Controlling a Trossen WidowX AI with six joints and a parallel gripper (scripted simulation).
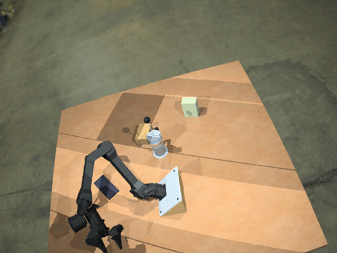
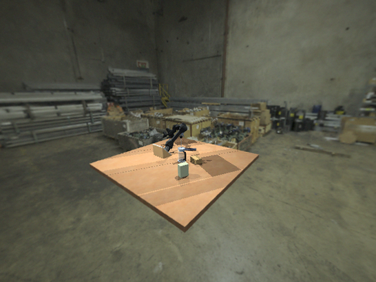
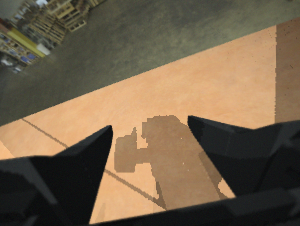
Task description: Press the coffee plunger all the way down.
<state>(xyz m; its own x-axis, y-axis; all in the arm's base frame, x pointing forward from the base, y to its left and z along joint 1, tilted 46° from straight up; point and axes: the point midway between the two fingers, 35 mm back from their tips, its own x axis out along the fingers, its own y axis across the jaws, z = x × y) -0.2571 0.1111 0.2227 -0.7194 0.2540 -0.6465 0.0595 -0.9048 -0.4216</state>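
Right now the coffee press is 56 cm ahead of my gripper tip, 23 cm to the right of it and 4 cm above it. Round my gripper tip: tan block: 68 cm ahead, 15 cm to the right, 7 cm below.
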